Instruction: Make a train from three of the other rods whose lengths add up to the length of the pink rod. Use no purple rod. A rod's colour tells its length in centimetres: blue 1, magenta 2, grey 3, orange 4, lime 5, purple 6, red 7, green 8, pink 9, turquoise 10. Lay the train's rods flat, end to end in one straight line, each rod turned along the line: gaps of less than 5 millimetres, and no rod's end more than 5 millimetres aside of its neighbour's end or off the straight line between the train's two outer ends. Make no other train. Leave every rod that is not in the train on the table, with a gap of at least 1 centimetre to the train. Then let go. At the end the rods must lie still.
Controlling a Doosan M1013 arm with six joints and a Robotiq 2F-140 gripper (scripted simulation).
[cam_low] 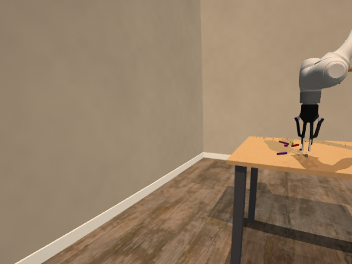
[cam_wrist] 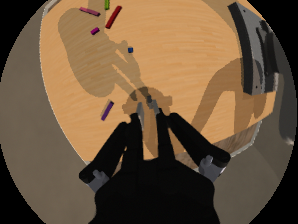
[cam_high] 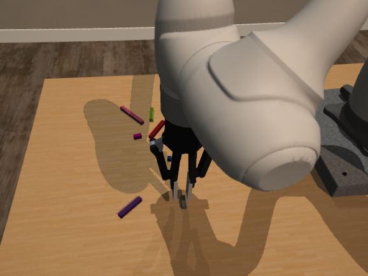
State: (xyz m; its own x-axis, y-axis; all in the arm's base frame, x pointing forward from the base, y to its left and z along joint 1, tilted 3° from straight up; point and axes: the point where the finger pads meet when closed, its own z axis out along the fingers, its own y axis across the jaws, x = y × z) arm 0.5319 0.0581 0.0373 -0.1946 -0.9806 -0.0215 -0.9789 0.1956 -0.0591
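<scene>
My gripper is now 6 cm above the grey rod and 1 cm past it. Also, from my hand: magenta rod: 23 cm to the right, 6 cm below, 5 cm ahead; then purple rod: 11 cm ahead, 6 cm below, 2 cm to the right; then blue rod: 13 cm to the right, 6 cm below, 1 cm behind.
</scene>
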